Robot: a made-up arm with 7 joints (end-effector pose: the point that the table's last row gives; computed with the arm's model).
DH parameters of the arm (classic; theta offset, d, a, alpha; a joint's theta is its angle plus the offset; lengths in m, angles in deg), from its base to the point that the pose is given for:
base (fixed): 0 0.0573 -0.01 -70
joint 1: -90 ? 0.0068 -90
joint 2: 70 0 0.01 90
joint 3: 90 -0.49 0.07 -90
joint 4: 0 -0.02 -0.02 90
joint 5: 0 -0.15 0.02 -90
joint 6: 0 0.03 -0.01 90
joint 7: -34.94 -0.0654 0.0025 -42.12
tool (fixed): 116.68 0.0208 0 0
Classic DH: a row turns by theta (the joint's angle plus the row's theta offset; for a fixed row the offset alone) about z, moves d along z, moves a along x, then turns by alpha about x.
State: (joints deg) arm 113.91 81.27 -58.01 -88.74 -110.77 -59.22 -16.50
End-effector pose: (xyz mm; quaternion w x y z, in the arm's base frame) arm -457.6 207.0 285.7 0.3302 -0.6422 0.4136 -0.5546
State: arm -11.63 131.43 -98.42 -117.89 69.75 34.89 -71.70
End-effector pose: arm -48.6 468.2 132.5 0.7695 0.3352 0.5436 -0.0113
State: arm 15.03 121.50 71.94 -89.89 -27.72 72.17 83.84
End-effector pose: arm 107.0 303.0 479.0 0.1995 -0.3567 -0.8767 0.2535
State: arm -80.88 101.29 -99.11 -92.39 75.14 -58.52 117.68
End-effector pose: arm 334.0 428.0 148.5 0.3032 -0.8986 0.2894 0.1295
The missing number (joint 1, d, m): -0.0401
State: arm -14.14 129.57 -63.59 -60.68 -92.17 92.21 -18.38
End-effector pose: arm 86.2 498.2 272.7 0.2801 -0.9246 0.2196 0.1358
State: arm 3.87 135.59 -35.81 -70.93 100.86 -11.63 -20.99
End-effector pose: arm 194.9 496.5 374.0 0.8225 0.1074 -0.3708 0.4177
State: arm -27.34 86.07 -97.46 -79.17 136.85 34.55 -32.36
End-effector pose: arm 127.6 500.9 -229.2 0.6411 -0.1404 0.4726 0.5882
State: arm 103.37 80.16 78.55 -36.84 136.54 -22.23 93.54
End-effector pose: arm -247.9 585.3 261.9 0.1019 0.8017 0.5807 -0.0983
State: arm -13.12 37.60 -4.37 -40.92 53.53 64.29 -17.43
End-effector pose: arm 265.2 318.5 -454.2 0.6370 -0.1763 0.3785 0.6480
